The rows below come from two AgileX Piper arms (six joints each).
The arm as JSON. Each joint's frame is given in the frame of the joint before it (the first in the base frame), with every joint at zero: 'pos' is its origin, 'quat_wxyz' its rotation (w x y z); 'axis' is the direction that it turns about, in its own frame. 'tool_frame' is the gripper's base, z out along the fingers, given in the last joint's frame.
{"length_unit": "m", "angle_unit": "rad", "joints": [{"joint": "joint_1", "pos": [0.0, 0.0, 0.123], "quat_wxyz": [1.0, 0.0, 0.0, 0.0], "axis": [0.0, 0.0, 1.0]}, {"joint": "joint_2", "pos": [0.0, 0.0, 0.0], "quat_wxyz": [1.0, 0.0, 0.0, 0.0], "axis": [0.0, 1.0, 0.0]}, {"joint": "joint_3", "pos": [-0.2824, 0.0, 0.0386], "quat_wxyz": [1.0, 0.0, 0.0, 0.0], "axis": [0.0, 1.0, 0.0]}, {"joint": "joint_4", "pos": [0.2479, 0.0, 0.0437], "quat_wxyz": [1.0, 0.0, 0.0, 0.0], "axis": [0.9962, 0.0, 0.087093]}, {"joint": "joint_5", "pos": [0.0, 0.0, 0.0], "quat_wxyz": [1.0, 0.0, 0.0, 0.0], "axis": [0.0, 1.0, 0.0]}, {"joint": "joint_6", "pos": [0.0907, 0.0, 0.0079], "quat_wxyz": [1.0, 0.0, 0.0, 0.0], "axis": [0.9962, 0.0, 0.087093]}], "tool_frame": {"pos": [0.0, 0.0, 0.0], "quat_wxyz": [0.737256, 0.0, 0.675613, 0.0]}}
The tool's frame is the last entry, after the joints.
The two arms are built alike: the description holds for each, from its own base.
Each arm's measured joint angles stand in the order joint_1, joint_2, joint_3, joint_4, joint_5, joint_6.
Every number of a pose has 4 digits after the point.
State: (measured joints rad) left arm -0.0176 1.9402 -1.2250 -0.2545 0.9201 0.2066; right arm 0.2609 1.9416 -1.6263 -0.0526 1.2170 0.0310
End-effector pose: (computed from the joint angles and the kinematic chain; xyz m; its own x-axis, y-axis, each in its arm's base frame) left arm 0.3568 -0.0245 0.1537 -0.9966 0.0668 -0.0486 0.0752 0.9773 -0.1980; right arm 0.3866 0.0986 0.2467 -0.9616 -0.2435 -0.1264 -0.2394 0.9698 -0.0473
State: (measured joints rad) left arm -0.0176 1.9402 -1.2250 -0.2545 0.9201 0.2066; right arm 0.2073 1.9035 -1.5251 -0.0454 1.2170 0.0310
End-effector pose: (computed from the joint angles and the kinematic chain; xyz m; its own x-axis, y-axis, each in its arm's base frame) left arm 0.3568 -0.0245 0.1537 -0.9966 0.0668 -0.0486 0.0752 0.9773 -0.1980; right arm 0.3736 0.0746 0.2356 -0.9796 -0.1905 -0.0635 -0.1881 0.9813 -0.0415
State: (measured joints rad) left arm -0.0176 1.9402 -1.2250 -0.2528 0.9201 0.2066; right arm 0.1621 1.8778 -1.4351 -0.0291 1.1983 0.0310
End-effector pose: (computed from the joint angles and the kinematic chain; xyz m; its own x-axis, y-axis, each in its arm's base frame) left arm 0.3568 -0.0244 0.1537 -0.9965 0.0679 -0.0485 0.0762 0.9775 -0.1966; right arm 0.3620 0.0567 0.2228 -0.9898 -0.1412 -0.0177 -0.1407 0.9897 -0.0267
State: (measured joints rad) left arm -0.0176 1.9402 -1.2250 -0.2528 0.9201 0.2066; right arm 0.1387 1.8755 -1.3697 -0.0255 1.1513 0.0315
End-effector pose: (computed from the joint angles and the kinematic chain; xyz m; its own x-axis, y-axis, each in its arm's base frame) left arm 0.3568 -0.0244 0.1537 -0.9965 0.0679 -0.0485 0.0762 0.9775 -0.1966; right arm 0.3565 0.0476 0.2079 -0.9931 -0.1173 -0.0015 -0.1173 0.9928 -0.0233
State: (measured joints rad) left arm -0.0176 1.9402 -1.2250 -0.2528 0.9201 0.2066; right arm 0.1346 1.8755 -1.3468 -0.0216 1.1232 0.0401
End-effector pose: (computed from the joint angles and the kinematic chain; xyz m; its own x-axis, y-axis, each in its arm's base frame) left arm 0.3568 -0.0244 0.1537 -0.9965 0.0679 -0.0485 0.0762 0.9775 -0.1966; right arm 0.3552 0.0463 0.2025 -0.9946 -0.1037 -0.0068 -0.1035 0.9944 -0.0193
